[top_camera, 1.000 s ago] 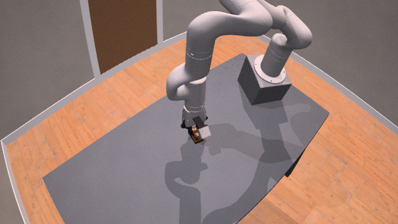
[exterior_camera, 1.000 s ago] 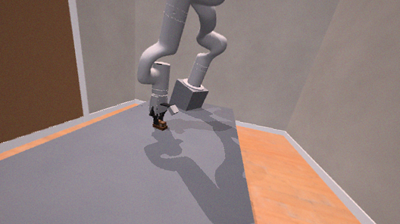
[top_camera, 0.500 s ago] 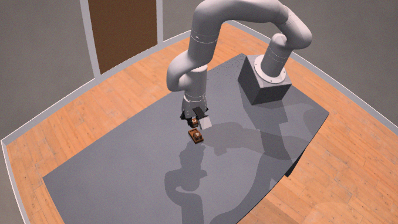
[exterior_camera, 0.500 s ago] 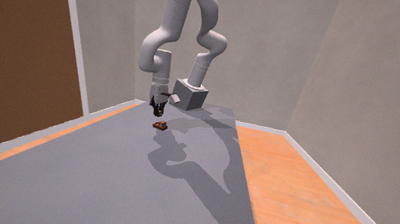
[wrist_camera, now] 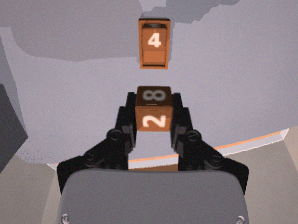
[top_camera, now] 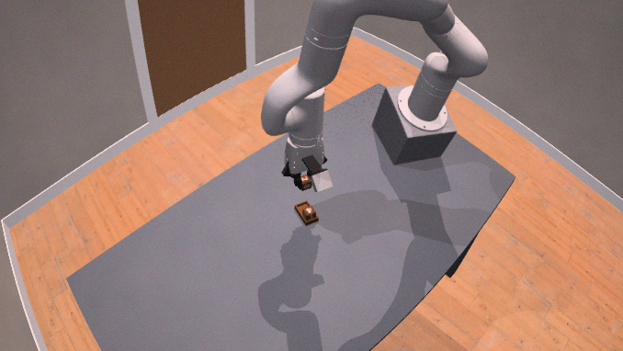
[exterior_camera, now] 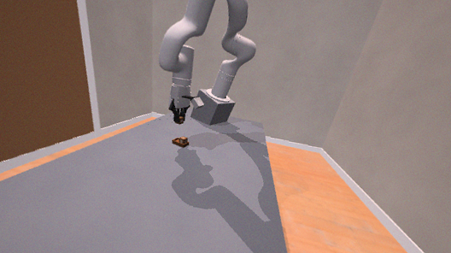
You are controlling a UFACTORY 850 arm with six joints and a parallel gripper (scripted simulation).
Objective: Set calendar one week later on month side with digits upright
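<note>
Now: hand 2 cm to the right of the brown wooden calendar tray and 13 cm above it. From my hand the other things lie so: number cube 1 cm below.
</note>
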